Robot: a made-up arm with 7 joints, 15 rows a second.
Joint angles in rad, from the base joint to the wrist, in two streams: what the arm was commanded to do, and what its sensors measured. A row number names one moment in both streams.
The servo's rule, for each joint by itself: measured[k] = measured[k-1] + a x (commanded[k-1-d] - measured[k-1]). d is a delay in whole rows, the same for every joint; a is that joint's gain. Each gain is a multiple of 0.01, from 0.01 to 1. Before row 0 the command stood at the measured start. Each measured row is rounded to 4 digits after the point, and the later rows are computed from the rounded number. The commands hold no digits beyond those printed.
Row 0, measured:
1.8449 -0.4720 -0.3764 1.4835 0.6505 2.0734 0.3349
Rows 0 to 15, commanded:
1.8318 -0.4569 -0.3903 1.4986 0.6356 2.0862 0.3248
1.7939 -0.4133 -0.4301 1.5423 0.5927 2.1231 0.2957
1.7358 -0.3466 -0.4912 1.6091 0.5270 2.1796 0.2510
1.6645 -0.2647 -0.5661 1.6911 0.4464 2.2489 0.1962
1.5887 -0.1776 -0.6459 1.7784 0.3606 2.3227 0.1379
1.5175 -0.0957 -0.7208 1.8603 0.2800 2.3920 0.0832
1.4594 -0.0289 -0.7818 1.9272 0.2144 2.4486 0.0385
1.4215 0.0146 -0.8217 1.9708 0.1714 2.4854 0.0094
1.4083 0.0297 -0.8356 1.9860 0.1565 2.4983 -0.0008
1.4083 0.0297 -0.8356 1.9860 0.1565 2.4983 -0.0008
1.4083 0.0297 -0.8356 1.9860 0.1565 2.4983 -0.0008
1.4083 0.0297 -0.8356 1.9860 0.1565 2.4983 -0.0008
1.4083 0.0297 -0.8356 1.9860 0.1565 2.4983 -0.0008
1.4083 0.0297 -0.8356 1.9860 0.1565 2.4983 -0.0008
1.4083 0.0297 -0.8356 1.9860 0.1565 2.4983 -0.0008
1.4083 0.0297 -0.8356 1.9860 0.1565 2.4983 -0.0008
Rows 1 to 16, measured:
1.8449 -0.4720 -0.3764 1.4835 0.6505 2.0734 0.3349
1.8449 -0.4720 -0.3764 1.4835 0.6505 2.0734 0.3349
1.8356 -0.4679 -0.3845 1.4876 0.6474 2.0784 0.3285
1.8060 -0.4532 -0.4109 1.5024 0.6359 2.0958 0.3078
1.7562 -0.4244 -0.4575 1.5312 0.6130 2.1285 0.2720
1.6911 -0.3813 -0.5205 1.5744 0.5780 2.1755 0.2242
1.6184 -0.3263 -0.5932 1.6295 0.5323 2.2329 0.1698
1.5468 -0.2640 -0.6672 1.6918 0.4793 2.2949 0.1152
1.4847 -0.2005 -0.7337 1.7554 0.4237 2.3548 0.0669
1.4398 -0.1424 -0.7847 1.8136 0.3707 2.4057 0.0307
1.4174 -0.0959 -0.8142 1.8601 0.3257 2.4418 0.0109
1.4109 -0.0620 -0.8266 1.8941 0.2902 2.4638 0.0035
1.4091 -0.0372 -0.8318 1.9189 0.2621 2.4773 0.0008
1.4085 -0.0191 -0.8340 1.9370 0.2399 2.4855 -0.0002
1.4084 -0.0059 -0.8349 1.9502 0.2224 2.4905 -0.0006
1.4083 0.0037 -0.8353 1.9599 0.2086 2.4935 -0.0007
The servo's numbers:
d 2
a 0.71 0.27 0.58 0.27 0.21 0.39 0.63

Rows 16 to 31, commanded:
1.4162 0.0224 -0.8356 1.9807 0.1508 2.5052 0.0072
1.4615 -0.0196 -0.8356 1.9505 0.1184 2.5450 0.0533
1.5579 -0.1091 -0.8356 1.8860 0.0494 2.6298 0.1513
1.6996 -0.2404 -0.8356 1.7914 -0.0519 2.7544 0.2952
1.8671 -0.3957 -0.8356 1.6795 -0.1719 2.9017 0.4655
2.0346 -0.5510 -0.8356 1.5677 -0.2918 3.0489 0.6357
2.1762 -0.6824 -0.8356 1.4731 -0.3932 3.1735 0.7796
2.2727 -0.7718 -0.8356 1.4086 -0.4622 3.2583 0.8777
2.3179 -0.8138 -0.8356 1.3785 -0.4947 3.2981 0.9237
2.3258 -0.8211 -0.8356 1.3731 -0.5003 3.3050 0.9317
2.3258 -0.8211 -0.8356 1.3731 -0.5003 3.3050 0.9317
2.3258 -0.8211 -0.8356 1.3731 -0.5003 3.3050 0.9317
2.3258 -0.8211 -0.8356 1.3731 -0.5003 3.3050 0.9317
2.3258 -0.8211 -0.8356 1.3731 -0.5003 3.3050 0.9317
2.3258 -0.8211 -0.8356 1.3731 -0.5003 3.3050 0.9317
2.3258 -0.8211 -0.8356 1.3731 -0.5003 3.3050 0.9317
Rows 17 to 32, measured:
1.4083 0.0107 -0.8355 1.9669 0.1977 2.4954 -0.0008
1.4083 0.0158 -0.8356 1.9721 0.1890 2.4965 -0.0008
1.4139 0.0176 -0.8356 1.9744 0.1810 2.4999 0.0042
1.4477 0.0076 -0.8356 1.9679 0.1679 2.5175 0.0351
1.5259 -0.0239 -0.8356 1.9458 0.1430 2.5613 0.1083
1.6492 -0.0824 -0.8356 1.9041 0.1021 2.6366 0.2260
1.8039 -0.1670 -0.8356 1.8435 0.0446 2.7400 0.3769
1.9677 -0.2707 -0.8356 1.7690 -0.0260 2.8605 0.5399
2.1157 -0.3819 -0.8356 1.6891 -0.1031 2.9826 0.6909
2.2272 -0.4872 -0.8356 1.6134 -0.1785 3.0901 0.8086
2.2916 -0.5754 -0.8356 1.5500 -0.2449 3.1712 0.8811
2.3159 -0.6417 -0.8356 1.5022 -0.2985 3.2234 0.9130
2.3229 -0.6901 -0.8356 1.4673 -0.3409 3.2552 0.9248
2.3250 -0.7255 -0.8356 1.4419 -0.3744 3.2746 0.9291
2.3256 -0.7513 -0.8356 1.4233 -0.4008 3.2865 0.9307
2.3257 -0.7701 -0.8356 1.4097 -0.4217 3.2937 0.9313

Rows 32 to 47, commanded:
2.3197 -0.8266 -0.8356 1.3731 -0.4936 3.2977 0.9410
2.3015 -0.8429 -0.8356 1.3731 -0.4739 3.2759 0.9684
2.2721 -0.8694 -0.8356 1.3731 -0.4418 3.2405 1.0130
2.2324 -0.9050 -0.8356 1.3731 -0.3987 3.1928 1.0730
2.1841 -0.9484 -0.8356 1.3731 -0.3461 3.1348 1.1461
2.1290 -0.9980 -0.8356 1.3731 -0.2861 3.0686 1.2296
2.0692 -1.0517 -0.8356 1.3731 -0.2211 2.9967 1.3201
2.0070 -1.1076 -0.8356 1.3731 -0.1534 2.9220 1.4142
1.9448 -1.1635 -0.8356 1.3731 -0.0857 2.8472 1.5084
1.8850 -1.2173 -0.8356 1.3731 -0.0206 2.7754 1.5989
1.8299 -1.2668 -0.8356 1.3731 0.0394 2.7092 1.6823
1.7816 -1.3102 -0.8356 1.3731 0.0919 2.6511 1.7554
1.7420 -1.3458 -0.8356 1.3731 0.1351 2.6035 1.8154
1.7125 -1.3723 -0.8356 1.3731 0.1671 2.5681 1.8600
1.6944 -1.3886 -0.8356 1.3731 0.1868 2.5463 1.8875
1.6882 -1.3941 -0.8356 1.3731 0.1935 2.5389 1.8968
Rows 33 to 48, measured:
2.3258 -0.7839 -0.8356 1.3998 -0.4382 3.2981 0.9316
2.3258 -0.7939 -0.8356 1.3926 -0.4512 3.3008 0.9317
2.3215 -0.8027 -0.8356 1.3873 -0.4601 3.2996 0.9376
2.3073 -0.8136 -0.8356 1.3835 -0.4630 3.2904 0.9570
2.2823 -0.8287 -0.8356 1.3807 -0.4585 3.2709 0.9923
2.2469 -0.8493 -0.8356 1.3786 -0.4459 3.2404 1.0431
2.2023 -0.8761 -0.8356 1.3771 -0.4249 3.1992 1.1080
2.1503 -0.9090 -0.8356 1.3760 -0.3958 3.1483 1.1846
2.0927 -0.9475 -0.8356 1.3752 -0.3591 3.0892 1.2700
2.0319 -0.9907 -0.8356 1.3746 -0.3159 3.0240 1.3608
1.9701 -1.0374 -0.8356 1.3742 -0.2676 2.9550 1.4538
1.9097 -1.0860 -0.8356 1.3739 -0.2157 2.8850 1.5452
1.8530 -1.1348 -0.8356 1.3737 -0.1621 2.8164 1.6316
1.8023 -1.1822 -0.8356 1.3735 -0.1088 2.7519 1.7096
1.7595 -1.2264 -0.8356 1.3734 -0.0576 2.6940 1.7763
1.7261 -1.2658 -0.8356 1.3733 -0.0104 2.6449 1.8290

